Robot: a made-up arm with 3 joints. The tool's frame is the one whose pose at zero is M. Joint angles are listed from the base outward.
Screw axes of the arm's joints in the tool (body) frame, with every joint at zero. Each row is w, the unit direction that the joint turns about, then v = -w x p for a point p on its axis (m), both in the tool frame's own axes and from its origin. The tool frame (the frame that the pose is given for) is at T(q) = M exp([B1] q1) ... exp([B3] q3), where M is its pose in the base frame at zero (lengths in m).
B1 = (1, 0, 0, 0, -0.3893, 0.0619)
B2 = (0, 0, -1, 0.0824, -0.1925, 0)
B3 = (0, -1, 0, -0.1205, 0, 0.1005)
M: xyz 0.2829 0.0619 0.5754 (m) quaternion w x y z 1 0 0 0
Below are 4 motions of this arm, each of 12 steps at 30 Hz.
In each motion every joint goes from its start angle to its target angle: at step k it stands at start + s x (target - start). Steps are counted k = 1, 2, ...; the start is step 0. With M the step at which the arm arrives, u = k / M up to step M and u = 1 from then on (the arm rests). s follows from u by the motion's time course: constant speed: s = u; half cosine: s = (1 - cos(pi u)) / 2; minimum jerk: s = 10 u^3 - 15 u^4 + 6 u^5.
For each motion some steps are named. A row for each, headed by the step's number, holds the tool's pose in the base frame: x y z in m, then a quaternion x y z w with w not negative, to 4 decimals.
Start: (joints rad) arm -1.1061 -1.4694 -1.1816
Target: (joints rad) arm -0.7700 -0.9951 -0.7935
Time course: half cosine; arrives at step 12
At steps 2, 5, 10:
2: 0.0410 0.3074 0.0874 -0.6332 0.6366 0.2606 0.3547
5: 0.0787 0.3355 0.1223 -0.5902 0.5957 0.2750 0.4703
10: 0.1486 0.3626 0.2137 -0.4889 0.4940 0.2817 0.6615

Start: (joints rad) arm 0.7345 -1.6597 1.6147
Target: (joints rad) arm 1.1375 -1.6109 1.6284
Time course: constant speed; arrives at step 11
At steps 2, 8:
2: 0.0109 -0.3043 0.3940 0.6728 -0.6505 0.2738 0.2218
8: 0.0099 -0.3407 0.3234 0.6914 -0.6802 0.1893 0.1532

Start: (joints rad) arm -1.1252 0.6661 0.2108
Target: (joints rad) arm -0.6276 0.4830 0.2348
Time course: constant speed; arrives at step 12
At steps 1, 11, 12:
1: 0.2714 0.3347 0.4254 -0.5150 -0.2502 -0.2205 0.7897
11: 0.2721 0.2338 0.5229 -0.3431 -0.1867 -0.1944 0.8998
12: 0.2719 0.2221 0.5308 -0.3243 -0.1815 -0.1908 0.9086

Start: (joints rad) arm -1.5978 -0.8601 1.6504
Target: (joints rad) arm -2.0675 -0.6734 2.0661
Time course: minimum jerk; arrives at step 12
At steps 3, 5, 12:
3: 0.0024 0.3524 0.1547 -0.2356 -0.2667 0.6853 0.6354
5: -0.0019 0.3334 0.1189 -0.2505 -0.2727 0.7094 0.5997
12: -0.0093 0.2611 0.0384 -0.2702 -0.2693 0.7831 0.4911

